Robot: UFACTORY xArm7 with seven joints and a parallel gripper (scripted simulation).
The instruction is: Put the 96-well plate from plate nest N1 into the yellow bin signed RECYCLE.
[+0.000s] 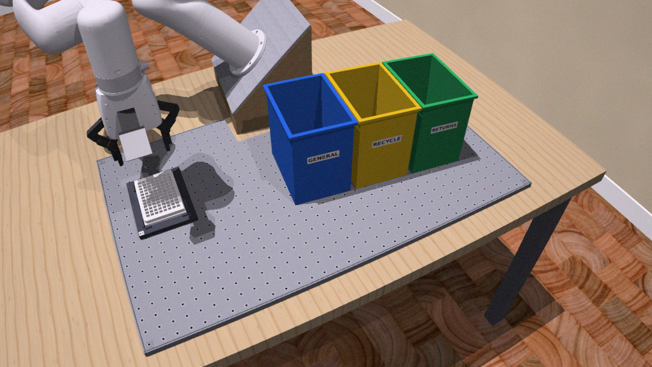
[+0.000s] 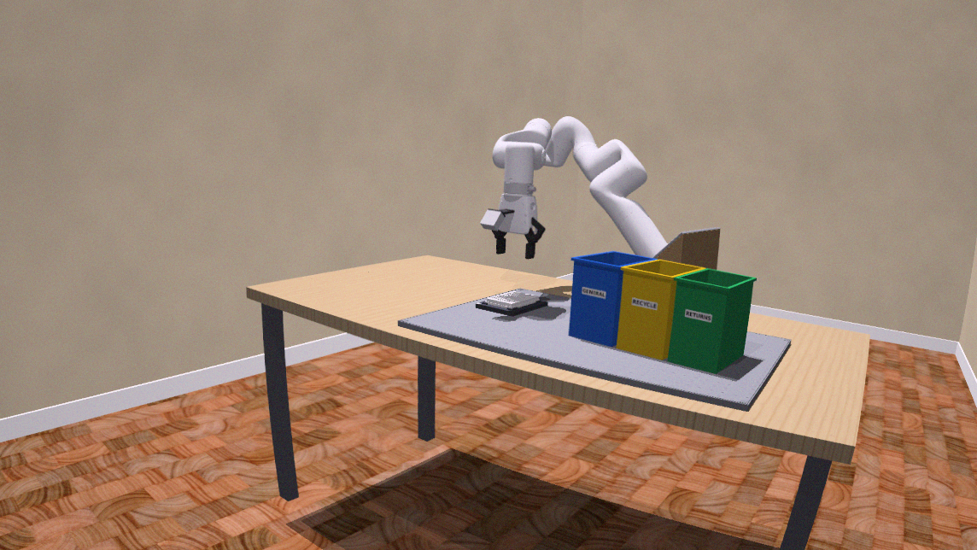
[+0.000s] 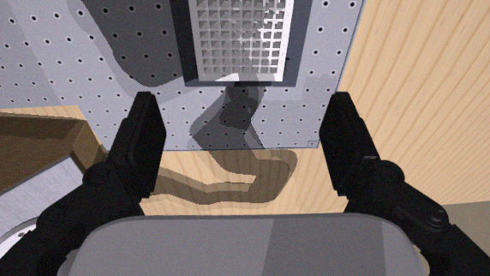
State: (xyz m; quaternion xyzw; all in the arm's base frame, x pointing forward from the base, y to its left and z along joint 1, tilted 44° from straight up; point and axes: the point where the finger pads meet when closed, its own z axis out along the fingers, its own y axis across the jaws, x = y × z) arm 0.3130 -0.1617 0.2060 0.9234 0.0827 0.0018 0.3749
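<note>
Right now my hand is 130 mm above the white 96-well plate. Round my hand: blue general bin: 320 mm to the left, 60 mm below; then yellow recycle bin: 450 mm to the left, 60 mm below, 10 mm behind; then plate nest N1: 140 mm below.
</note>
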